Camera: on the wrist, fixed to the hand. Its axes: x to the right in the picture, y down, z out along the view.
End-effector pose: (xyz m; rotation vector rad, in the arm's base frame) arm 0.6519 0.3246 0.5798 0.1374 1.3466 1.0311
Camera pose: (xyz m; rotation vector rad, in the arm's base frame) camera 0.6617 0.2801 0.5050 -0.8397 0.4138 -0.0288
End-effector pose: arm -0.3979 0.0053 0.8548 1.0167 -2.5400 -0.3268
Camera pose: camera -0.3517 -0.0685 0.8641 -2.3628 1.1639 1.4682
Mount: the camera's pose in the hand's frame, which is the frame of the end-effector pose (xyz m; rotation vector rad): 0.0234 -0.0774 -0.0336 -0.4989 -0.4854 -1.5032
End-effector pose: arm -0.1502 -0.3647 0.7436 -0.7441 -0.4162 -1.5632
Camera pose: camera -0.2329 -0.3931 0.7475 1.1112 0.9362 2.4593
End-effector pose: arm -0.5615 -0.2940 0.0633 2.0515 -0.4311 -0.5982
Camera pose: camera -0.5180 -0.2435 0.0065 1.3987 1.0457 -1.8413
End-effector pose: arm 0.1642 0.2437 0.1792 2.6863 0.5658 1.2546
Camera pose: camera 0.1306 0.3225 0.1972 1.3017 1.4518 0.2103
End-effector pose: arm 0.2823 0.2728 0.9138 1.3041 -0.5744 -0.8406
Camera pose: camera 0.3061 0.2703 0.8296 0.8902 0.4072 -2.3778
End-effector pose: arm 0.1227 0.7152 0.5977 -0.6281 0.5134 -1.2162
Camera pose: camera 0.0531 0.6702 0.6258 -1.8588 -0.2068 -2.2201
